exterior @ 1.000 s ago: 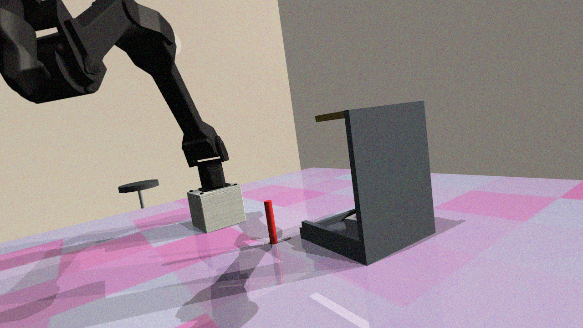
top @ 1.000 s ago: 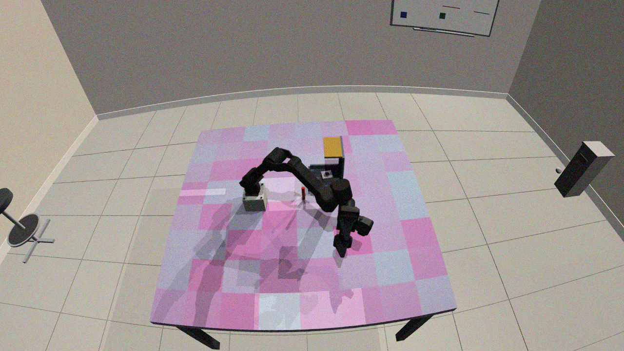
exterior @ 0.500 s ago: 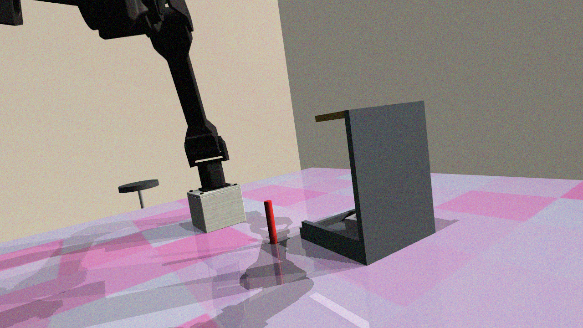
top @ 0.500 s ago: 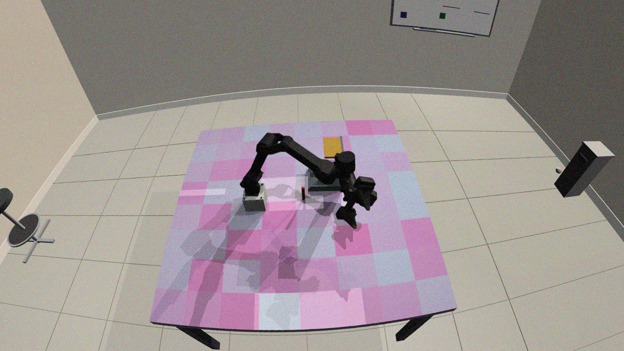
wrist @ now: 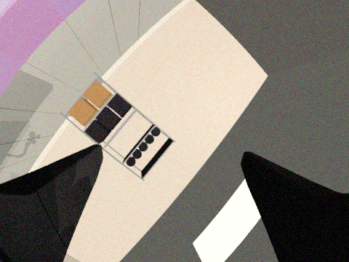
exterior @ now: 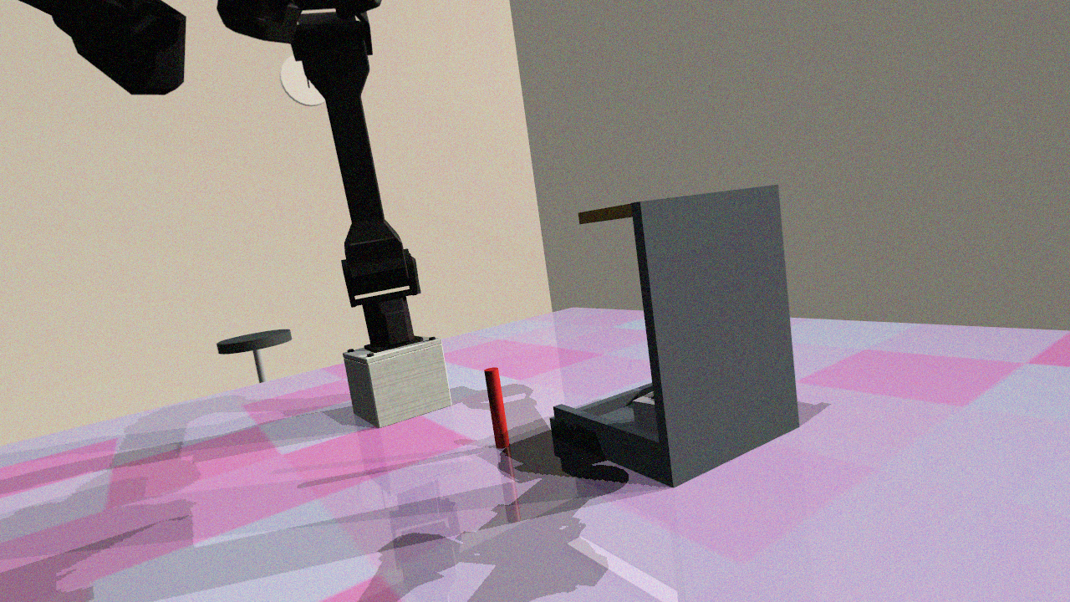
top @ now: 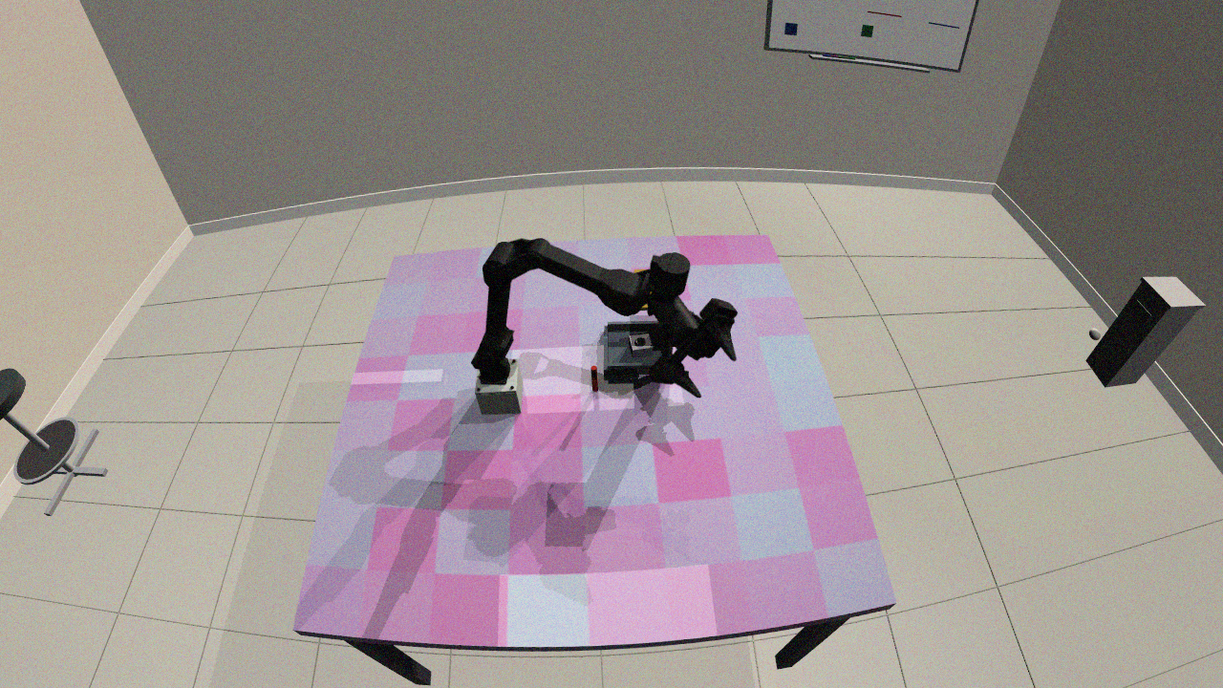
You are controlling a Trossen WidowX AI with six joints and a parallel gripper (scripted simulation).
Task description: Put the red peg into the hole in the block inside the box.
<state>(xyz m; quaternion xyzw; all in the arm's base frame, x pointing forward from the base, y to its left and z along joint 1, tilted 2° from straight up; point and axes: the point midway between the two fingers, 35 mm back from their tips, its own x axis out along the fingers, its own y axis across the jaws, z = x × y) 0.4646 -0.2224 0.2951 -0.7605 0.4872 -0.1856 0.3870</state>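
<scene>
Right now my gripper tip is 340 mm above the red peg, 290 mm to the right of it and 240 mm past it. Also, from my gripper tip: orange roof 430 mm to the left, 170 mm below, 100 mm behind.
</scene>
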